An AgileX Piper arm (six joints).
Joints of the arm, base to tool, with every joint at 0 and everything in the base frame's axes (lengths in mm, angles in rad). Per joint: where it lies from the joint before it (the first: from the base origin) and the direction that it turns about. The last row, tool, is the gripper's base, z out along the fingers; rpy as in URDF.
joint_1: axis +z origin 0 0 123
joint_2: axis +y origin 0 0 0
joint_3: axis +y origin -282.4 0 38.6
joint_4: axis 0.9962 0 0.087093 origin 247.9 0 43.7
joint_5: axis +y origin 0 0 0
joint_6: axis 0.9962 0 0.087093 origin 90.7 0 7.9
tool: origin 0 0 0 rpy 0 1.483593 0
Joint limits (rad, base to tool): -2.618..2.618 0..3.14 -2.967..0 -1.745..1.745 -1.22..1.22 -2.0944..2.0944
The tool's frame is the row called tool.
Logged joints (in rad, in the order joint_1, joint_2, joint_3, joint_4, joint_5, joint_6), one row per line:
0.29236, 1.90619, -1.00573, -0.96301, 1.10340, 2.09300
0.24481, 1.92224, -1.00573, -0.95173, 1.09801, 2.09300
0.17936, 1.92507, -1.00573, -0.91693, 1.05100, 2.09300
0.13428, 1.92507, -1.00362, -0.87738, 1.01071, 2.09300
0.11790, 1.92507, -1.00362, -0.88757, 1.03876, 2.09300
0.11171, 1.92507, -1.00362, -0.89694, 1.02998, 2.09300
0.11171, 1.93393, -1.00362, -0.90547, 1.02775, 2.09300
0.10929, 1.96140, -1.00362, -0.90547, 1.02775, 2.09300
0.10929, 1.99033, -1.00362, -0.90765, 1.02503, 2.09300
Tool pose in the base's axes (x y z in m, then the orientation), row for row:
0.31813, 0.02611, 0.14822, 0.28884, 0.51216, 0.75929, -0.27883
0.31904, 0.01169, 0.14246, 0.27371, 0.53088, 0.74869, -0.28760
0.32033, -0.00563, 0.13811, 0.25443, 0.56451, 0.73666, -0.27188
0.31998, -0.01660, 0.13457, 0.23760, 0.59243, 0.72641, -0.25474
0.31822, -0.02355, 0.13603, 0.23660, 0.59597, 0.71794, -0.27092
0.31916, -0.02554, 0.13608, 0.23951, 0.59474, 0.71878, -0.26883
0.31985, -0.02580, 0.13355, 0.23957, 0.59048, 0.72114, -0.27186
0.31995, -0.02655, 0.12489, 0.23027, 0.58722, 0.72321, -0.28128
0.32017, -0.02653, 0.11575, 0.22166, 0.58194, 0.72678, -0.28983
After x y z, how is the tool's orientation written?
As a quaternion, w x y z.
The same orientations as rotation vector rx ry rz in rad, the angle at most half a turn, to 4 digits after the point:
1.3671, 2.0268, -0.7443
1.4280, 2.0138, -0.7736
1.5335, 2.0011, -0.7386
1.6234, 1.9906, -0.6981
1.6340, 1.9684, -0.7428
1.6281, 1.9677, -0.7359
1.6164, 1.9741, -0.7442
1.6153, 1.9894, -0.7737
1.6081, 2.0083, -0.8009

